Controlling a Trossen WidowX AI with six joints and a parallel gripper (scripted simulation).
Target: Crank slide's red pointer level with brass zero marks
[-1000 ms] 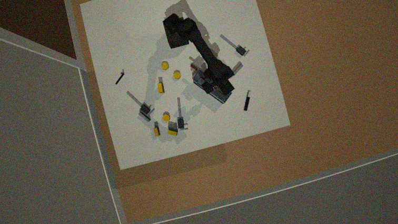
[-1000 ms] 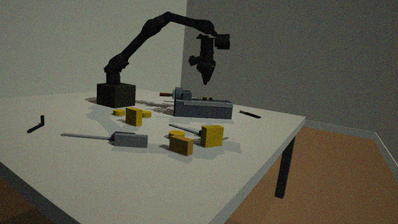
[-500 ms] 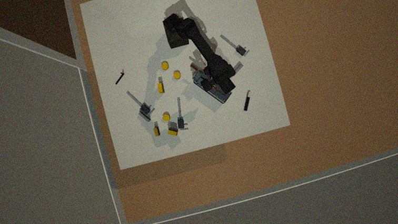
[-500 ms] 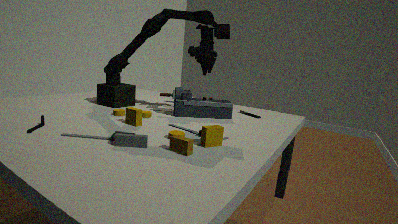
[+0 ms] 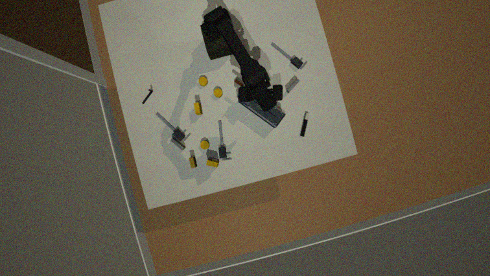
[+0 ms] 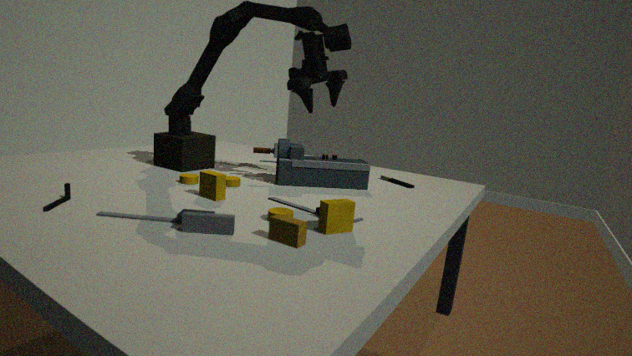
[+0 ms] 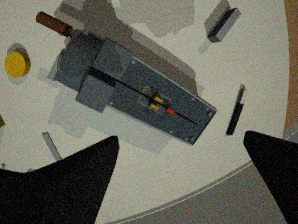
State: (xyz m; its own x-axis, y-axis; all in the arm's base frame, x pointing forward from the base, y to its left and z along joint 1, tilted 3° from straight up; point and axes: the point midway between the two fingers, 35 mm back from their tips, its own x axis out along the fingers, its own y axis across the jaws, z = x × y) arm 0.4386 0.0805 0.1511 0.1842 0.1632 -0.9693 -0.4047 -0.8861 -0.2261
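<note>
The brown crank handle is 15 cm behind my gripper tip, 6 cm to the right of it and 13 cm below it. Also, from my gripper tip: slide 4 cm ahead, 2 cm to the left, 13 cm below; then black l-shaped key 34 cm behind, 56 cm to the right, 20 cm below; then black bar 19 cm ahead, 21 cm to the left, 21 cm below.
</note>
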